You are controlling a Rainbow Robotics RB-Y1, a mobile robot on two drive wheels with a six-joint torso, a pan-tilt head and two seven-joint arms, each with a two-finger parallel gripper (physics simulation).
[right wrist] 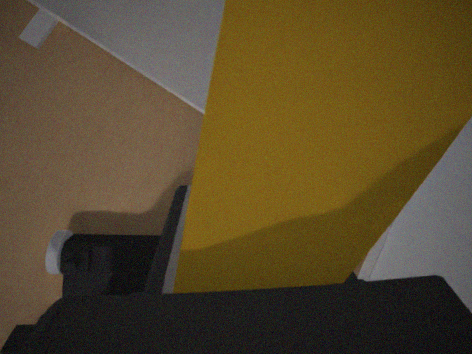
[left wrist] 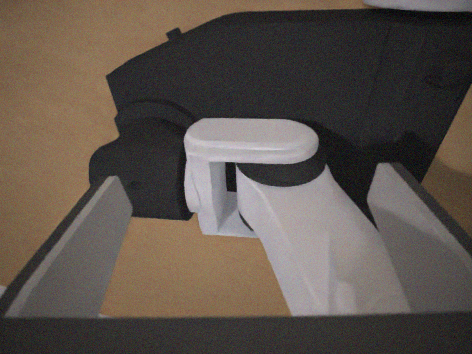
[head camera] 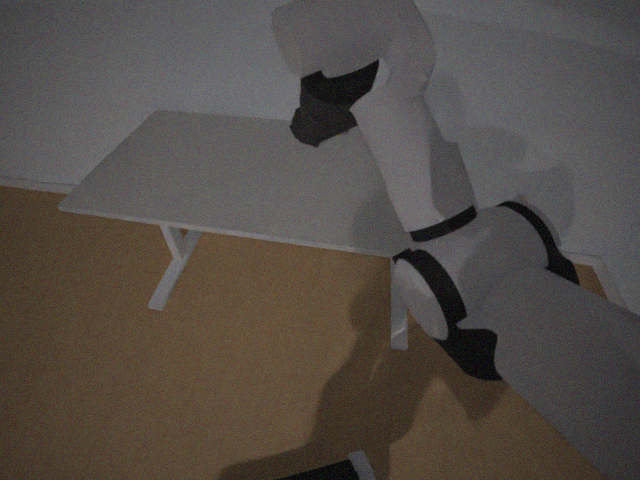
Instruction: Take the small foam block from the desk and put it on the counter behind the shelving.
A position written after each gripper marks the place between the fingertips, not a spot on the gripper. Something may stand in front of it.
Note:
In view: the left gripper (left wrist: 245, 187), the right gripper (head camera: 328, 135), a yellow foam block (right wrist: 318, 129) and a white desk (head camera: 243, 176).
The right gripper shows as well in the right wrist view (right wrist: 240, 197). The white desk also shows in the right wrist view (right wrist: 177, 52). The left wrist view misses the yellow foam block: it is out of frame.

